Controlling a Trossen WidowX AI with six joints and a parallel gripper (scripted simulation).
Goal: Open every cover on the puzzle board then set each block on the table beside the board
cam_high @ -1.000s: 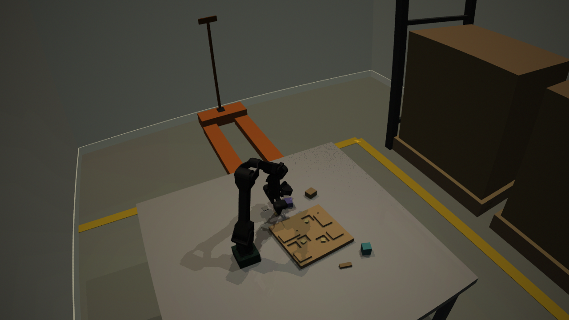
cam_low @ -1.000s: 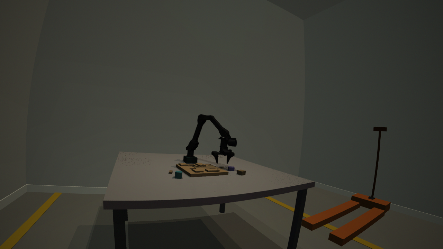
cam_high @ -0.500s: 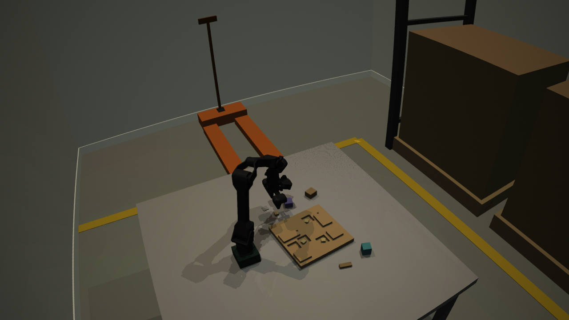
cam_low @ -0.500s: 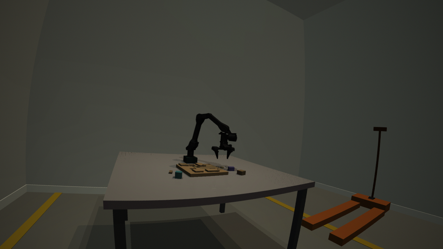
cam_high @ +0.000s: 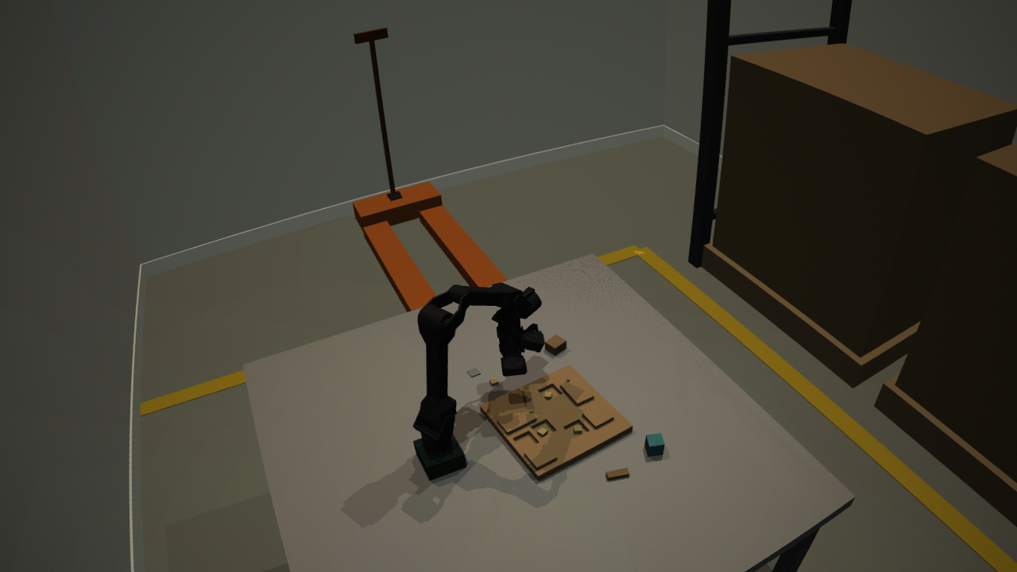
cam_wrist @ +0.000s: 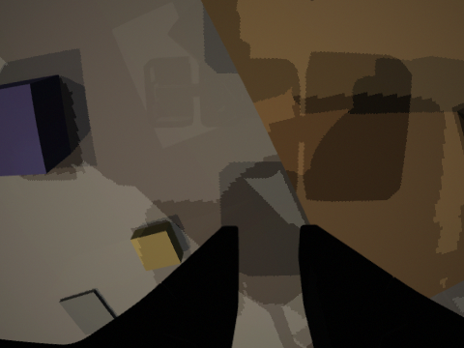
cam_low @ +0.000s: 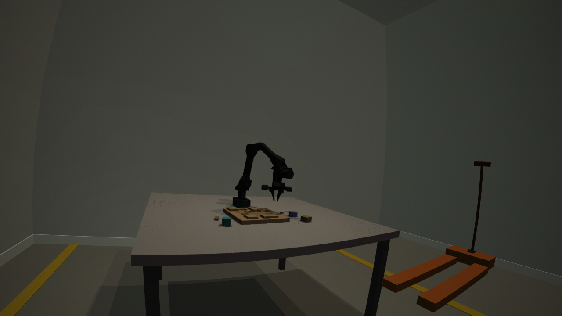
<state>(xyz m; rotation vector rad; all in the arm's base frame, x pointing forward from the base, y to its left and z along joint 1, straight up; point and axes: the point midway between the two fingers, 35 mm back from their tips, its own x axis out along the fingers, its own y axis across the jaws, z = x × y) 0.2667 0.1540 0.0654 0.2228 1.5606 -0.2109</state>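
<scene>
Right now my gripper tip is 170 mm to the left of the wooden puzzle board, 60 mm short of it and 60 mm above it. Round my gripper tip: brown block (190 mm ahead, 120 mm to the left, 70 mm below); purple block (110 mm to the left, 70 mm below, 50 mm ahead); grey tile (130 mm to the left, 80 mm below, 70 mm behind).
</scene>
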